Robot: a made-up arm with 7 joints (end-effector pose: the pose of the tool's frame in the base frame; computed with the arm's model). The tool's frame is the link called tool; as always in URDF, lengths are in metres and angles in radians.
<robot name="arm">
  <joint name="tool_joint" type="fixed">
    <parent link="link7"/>
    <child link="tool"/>
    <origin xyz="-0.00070 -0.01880 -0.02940" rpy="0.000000 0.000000 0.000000"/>
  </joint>
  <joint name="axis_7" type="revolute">
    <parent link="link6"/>
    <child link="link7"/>
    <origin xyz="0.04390 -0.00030 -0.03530" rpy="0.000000 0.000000 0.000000"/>
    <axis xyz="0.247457 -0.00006 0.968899"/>
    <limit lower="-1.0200" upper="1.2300"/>
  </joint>
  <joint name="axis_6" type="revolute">
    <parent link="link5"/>
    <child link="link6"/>
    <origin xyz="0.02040 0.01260 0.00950" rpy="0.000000 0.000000 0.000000"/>
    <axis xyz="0.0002 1 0.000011"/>
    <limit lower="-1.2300" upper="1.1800"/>
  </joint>
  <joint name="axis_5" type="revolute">
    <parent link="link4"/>
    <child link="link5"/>
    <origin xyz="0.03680 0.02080 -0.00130" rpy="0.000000 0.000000 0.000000"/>
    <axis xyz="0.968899 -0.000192 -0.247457"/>
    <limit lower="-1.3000" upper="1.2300"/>
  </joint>
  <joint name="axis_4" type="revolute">
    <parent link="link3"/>
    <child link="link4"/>
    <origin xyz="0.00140 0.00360 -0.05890" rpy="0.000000 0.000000 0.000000"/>
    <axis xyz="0.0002 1 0.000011"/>
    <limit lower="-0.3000" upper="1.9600"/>
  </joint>
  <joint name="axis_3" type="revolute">
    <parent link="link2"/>
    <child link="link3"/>
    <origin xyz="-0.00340 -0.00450 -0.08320" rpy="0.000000 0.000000 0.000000"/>
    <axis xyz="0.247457 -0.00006 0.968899"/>
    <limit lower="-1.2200" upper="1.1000"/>
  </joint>
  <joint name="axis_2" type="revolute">
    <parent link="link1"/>
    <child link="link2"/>
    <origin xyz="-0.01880 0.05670 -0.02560" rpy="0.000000 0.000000 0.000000"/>
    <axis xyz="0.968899 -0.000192 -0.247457"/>
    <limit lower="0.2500" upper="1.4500"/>
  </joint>
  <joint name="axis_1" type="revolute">
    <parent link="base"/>
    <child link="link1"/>
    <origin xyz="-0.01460 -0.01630 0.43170" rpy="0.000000 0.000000 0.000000"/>
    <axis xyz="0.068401 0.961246 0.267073"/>
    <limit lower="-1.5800" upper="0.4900"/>
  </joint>
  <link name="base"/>
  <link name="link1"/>
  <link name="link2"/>
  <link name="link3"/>
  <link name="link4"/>
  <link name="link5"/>
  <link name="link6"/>
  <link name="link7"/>
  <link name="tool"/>
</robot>
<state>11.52 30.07 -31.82 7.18 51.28 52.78 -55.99</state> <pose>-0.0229 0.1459 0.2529 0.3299 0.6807 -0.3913 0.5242</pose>
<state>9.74 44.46 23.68 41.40 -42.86 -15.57 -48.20</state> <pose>-0.0073 0.2195 0.2559 -0.0072 0.0714 -0.0028 0.9974</pose>
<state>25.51 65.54 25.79 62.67 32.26 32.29 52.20</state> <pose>-0.0993 0.2738 0.3984 0.8511 0.4185 0.2944 0.1179</pose>
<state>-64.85 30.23 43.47 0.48 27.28 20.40 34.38</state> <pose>0.1822 0.1845 0.4039 0.1634 -0.3678 0.6483 0.6463</pose>
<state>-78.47 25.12 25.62 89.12 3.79 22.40 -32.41</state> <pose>0.2104 0.0852 0.3198 -0.1689 0.2256 -0.1364 0.9497</pose>
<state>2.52 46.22 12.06 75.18 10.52 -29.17 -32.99</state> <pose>-0.0285 0.2405 0.2392 0.2300 0.4632 -0.1303 0.8459</pose>
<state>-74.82 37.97 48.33 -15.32 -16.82 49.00 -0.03</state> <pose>0.1858 0.1374 0.4348 -0.0911 -0.4742 0.2097 0.8502</pose>
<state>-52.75 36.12 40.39 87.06 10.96 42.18 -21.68</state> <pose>0.1084 0.1363 0.2645 -0.2101 0.4902 0.1462 0.8332</pose>
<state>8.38 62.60 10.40 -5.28 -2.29 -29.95 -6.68</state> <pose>0.0905 0.1711 0.3322 0.4596 -0.2092 -0.2688 0.8202</pose>
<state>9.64 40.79 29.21 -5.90 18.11 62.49 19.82</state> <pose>-0.0454 0.2116 0.2981 0.5153 0.3550 0.4519 0.6358</pose>
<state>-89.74 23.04 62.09 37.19 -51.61 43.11 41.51</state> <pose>0.2459 0.0608 0.4441 -0.6202 -0.0142 0.1971 0.7591</pose>
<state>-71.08 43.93 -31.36 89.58 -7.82 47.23 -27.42</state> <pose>0.1546 0.1510 0.3521 0.1502 0.5557 0.1318 0.8070</pose>
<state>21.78 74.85 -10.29 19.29 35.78 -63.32 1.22</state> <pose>0.0305 0.1812 0.2701 0.4426 0.0058 -0.6614 0.6054</pose>
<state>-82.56 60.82 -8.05 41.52 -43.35 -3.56 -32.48</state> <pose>0.2272 0.1436 0.4824 0.1092 -0.4134 -0.1691 0.8880</pose>
